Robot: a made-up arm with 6 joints.
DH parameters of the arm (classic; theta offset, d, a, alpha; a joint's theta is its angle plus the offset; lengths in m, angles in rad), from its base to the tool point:
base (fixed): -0.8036 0 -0.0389 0
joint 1: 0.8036 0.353 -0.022 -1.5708
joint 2: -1.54 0 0.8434 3.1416
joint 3: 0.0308 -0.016 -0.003 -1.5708
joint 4: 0 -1.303 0.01 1.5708
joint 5: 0 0.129 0.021 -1.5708
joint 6: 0 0.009 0.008 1.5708
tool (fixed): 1.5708 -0.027 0 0
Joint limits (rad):
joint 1: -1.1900..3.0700
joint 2: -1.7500..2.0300
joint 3: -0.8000..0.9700
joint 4: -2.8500..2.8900
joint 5: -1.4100..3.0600
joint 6: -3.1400..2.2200
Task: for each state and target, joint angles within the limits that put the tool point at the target. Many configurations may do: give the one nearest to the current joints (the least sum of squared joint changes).
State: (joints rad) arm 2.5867 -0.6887 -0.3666 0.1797 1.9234 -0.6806
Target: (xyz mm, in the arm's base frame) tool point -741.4 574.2 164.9
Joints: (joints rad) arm 2.5977 0.1613 -0.7690 0.1433 1.9606 -0.6669
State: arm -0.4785 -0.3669 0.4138 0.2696 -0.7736 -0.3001
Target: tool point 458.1 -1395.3 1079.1
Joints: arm -1.1900 0.2119 0.0964 0.2087 -0.7897 -0.3079
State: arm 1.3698 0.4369 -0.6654 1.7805 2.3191 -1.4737
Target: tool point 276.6 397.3 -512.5
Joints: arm 0.9284 1.0666 -0.8000 1.4828 2.2090 -1.3209
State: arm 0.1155 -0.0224 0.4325 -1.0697 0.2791 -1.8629
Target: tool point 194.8 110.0 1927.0
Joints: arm 0.6023 -0.8060 0.1573 -1.3813 0.3844 -1.8802
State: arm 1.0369 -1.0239 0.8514 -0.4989 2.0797 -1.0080
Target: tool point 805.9 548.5 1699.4
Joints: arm 0.6397 -0.2179 0.2669 -0.5099 2.0913 -1.0244
